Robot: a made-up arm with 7 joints.
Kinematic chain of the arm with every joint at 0, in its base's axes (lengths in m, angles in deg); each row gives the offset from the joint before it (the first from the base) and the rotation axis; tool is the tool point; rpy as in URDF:
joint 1: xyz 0 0 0.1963 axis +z
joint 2: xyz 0 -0.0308 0.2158 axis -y
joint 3: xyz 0 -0.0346 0.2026 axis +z
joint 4: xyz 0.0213 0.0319 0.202 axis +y
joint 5: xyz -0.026 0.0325 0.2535 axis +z
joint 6: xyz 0 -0.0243 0.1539 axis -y
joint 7: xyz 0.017 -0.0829 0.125 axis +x
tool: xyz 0 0 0 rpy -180 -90 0
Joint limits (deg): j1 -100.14..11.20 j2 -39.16..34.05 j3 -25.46..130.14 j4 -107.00..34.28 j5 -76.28..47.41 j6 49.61..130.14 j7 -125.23..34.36
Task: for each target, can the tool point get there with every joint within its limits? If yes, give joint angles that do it. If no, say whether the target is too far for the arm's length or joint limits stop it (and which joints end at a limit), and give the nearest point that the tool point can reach.
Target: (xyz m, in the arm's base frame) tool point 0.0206 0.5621 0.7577
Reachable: yes | joints -83.91 16.28 -10.03 -57.47 -42.82 79.30 -99.43
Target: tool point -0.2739 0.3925 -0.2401
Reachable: no: joint limits stop it (at a limit: joint 2, joint 4, joint 6) | nearest point -0.2403 0.3443 0.2638 | short by 0.507 m
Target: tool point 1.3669 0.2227 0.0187
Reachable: no: too far | nearest point 0.6420 -0.2278 0.5718 | short by 1.017 m
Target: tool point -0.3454 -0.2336 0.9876
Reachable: yes | joints -29.82 4.92 65.89 -37.69 -16.59 117.49 9.83
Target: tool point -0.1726 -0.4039 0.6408
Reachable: yes | joints -40.44 -10.92 110.20 -85.39 -33.90 115.41 10.96
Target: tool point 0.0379 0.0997 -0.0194
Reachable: no: joint limits stop it (at a limit: joint 1, joint 2, joint 4) | nearest point 0.0842 0.3311 0.2968 | short by 0.395 m
